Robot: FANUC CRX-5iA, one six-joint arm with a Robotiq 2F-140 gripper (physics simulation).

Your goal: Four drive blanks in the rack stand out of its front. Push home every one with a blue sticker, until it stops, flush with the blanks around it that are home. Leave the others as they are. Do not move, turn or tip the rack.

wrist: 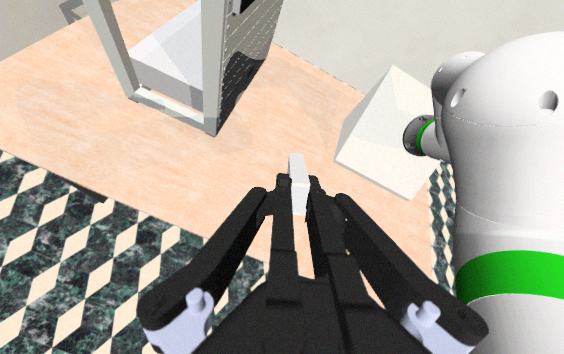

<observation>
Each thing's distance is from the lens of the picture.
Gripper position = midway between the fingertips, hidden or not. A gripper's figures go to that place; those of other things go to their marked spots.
my gripper (294,166): 22 cm
rack (206,62): 49 cm
</observation>
